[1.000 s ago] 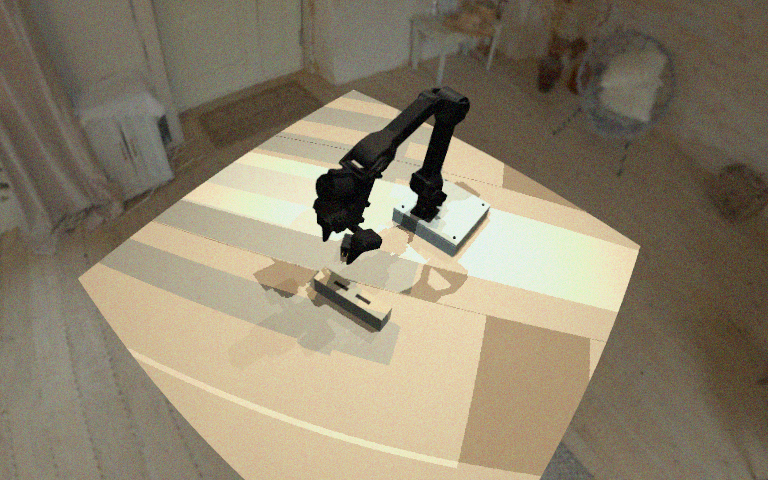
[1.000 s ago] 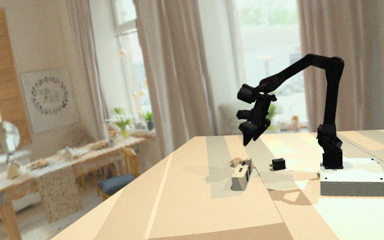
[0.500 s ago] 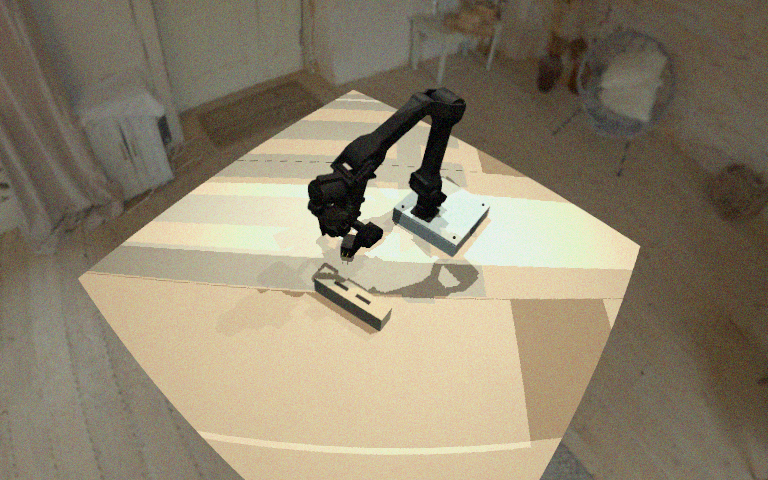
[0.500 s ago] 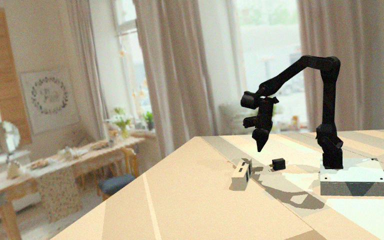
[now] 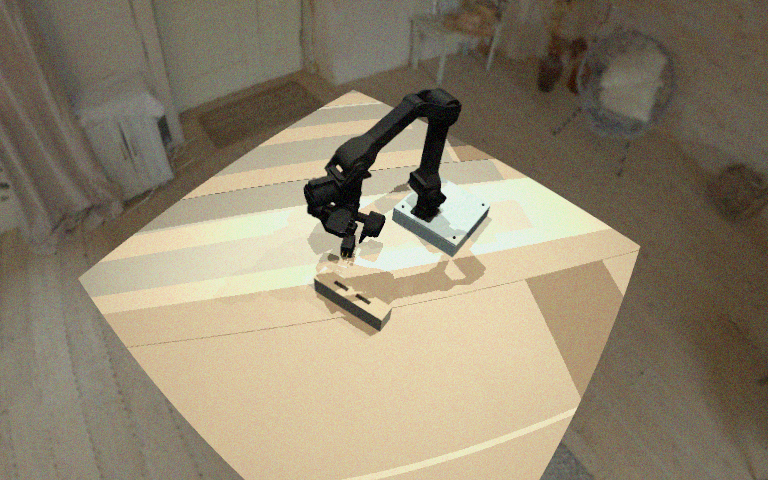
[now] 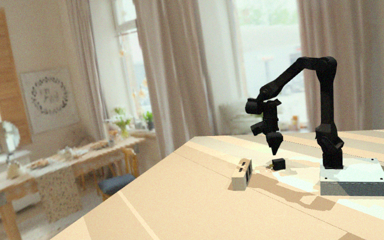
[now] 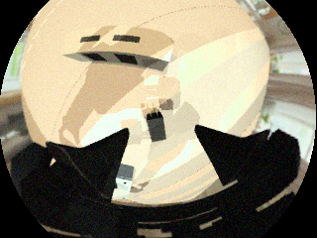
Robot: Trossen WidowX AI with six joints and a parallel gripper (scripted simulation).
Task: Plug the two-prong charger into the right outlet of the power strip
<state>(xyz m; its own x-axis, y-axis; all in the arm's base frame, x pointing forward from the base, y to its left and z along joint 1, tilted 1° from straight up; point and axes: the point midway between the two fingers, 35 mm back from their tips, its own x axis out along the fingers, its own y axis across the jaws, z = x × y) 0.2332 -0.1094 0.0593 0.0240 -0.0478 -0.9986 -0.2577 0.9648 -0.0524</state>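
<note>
The black two-prong charger is 1 cm behind my gripper tip and 6 cm below it.
</note>
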